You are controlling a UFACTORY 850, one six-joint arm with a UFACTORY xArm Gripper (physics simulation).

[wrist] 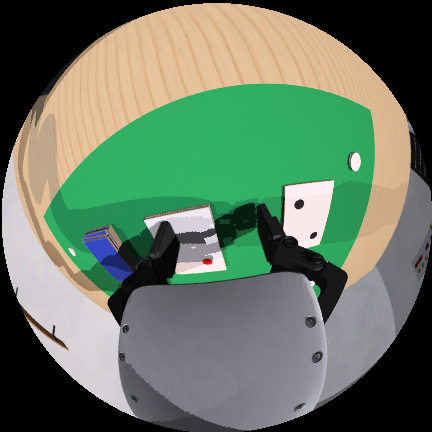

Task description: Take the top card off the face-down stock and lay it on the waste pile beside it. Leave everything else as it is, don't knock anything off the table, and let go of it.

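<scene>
The face-down stock point(108, 255) is a blue-backed stack of cards at the left of the wrist view, left of my gripper's left finger. Its upper layers look slightly fanned, and its lower right part is in shadow and partly behind the finger linkage. The waste pile point(197, 250) is a white, face-up stack with a red spot, right of the stock and apart from it. My gripper point(214, 225) is open and empty. Its fingers appear above the waste pile and the green mat to its right, with the left finger covering part of the pile's left side.
A white card point(309, 212) with two black spots lies right of the right finger on the green mat point(215, 145). A white disc point(354, 161) lies near the mat's right edge, a small white disc point(72, 252) near its left corner. The wooden table point(200, 45) surrounds the mat.
</scene>
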